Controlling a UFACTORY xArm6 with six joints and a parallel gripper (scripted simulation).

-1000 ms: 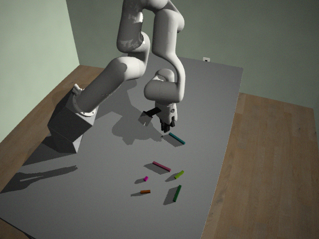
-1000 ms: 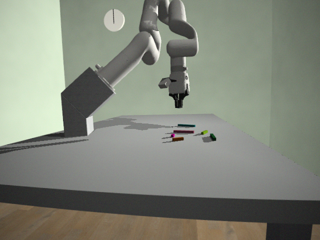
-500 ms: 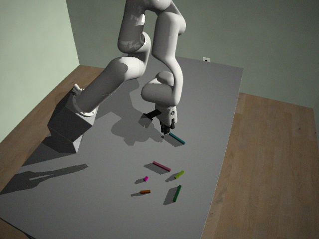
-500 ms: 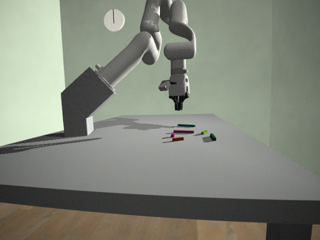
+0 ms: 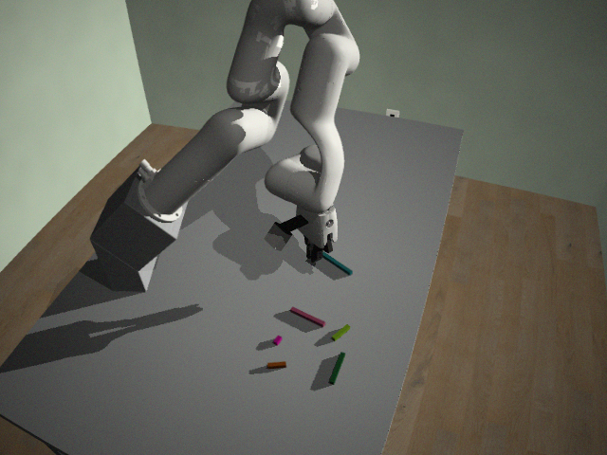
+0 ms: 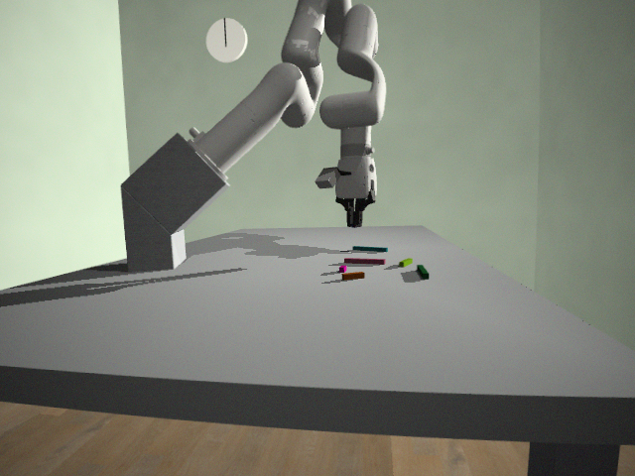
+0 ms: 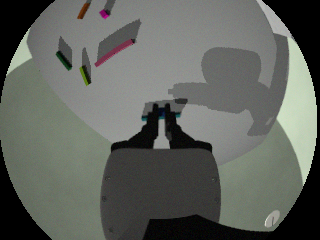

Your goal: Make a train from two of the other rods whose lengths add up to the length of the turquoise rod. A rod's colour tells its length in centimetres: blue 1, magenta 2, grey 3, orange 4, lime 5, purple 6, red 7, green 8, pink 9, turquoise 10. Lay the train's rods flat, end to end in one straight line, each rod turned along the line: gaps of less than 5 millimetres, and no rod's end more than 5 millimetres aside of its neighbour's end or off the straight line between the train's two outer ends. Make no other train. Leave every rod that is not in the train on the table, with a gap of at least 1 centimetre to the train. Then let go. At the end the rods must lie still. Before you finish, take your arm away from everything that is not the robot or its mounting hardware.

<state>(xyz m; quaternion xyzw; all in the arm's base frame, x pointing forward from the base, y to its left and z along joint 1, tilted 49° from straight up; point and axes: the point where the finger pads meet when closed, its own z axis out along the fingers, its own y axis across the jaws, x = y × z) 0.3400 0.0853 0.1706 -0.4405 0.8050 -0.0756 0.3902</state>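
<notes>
The turquoise rod is 30 mm ahead of my hand, 60 mm to the left of it and 90 mm below it. Round my hand: pink rod (40 mm ahead, 120 mm to the right, 90 mm below); then blue rod (20 mm below); then lime rod (130 mm ahead, 130 mm to the right, 90 mm below).
</notes>
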